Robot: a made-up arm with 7 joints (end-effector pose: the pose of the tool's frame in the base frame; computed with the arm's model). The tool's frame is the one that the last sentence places. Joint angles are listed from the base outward.
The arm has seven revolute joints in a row. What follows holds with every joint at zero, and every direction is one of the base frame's.
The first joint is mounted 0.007 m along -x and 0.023 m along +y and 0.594 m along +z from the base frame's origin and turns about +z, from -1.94 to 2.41 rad.
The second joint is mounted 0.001 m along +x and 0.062 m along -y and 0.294 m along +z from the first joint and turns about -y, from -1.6 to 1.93 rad.
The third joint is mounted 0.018 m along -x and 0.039 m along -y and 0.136 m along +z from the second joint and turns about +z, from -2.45 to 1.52 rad.
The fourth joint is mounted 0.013 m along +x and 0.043 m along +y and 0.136 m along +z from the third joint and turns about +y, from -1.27 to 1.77 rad.
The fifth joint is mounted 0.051 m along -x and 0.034 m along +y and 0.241 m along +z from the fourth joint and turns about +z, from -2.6 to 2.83 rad.
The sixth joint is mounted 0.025 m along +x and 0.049 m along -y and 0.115 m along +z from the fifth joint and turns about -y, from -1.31 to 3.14 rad.
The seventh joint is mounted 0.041 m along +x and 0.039 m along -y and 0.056 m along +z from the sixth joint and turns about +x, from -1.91 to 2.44 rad.
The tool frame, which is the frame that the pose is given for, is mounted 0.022 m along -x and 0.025 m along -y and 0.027 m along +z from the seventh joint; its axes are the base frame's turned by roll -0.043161, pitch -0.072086 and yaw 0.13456 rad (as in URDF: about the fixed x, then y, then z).
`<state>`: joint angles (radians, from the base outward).
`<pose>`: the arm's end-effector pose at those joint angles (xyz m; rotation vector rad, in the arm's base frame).
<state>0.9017 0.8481 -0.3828 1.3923 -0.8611 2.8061 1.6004</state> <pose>0.0580 -0.2412 1.4061 0.6655 -1.5840 1.8320</pose>
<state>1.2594 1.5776 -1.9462 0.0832 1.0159 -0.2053 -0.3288</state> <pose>0.0047 -0.7200 0.8919 1.0380 -0.7134 0.4184</pose>
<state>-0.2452 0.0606 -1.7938 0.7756 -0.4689 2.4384 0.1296</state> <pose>-0.1478 -0.1730 1.4733 -1.8664 -0.4719 -1.2935</pose>
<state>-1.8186 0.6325 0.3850 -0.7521 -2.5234 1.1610 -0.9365</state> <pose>0.0886 0.6295 1.1005 -0.0959 -0.1470 2.0303</pose>
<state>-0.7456 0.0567 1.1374 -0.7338 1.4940 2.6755 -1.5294</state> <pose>-0.2873 -0.0477 1.3738 1.4367 -1.9267 -0.3807</pose>
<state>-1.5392 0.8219 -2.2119 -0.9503 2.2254 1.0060 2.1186</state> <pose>0.0279 0.2072 1.4358 0.2898 -1.1522 -0.1938</pose>
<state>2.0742 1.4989 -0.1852 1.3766 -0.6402 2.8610 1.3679</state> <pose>0.3556 -0.2742 1.2023 -1.5884 1.5951 -1.1178</pose>
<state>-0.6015 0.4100 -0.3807 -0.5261 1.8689 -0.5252 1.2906</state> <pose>-0.2121 0.2960 1.4279 0.1940 0.3377 0.4265</pose>
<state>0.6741 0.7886 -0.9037 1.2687 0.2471 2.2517 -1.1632</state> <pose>0.0359 -0.3667 1.3137 -0.3517 -1.0079 -1.1072</pose>
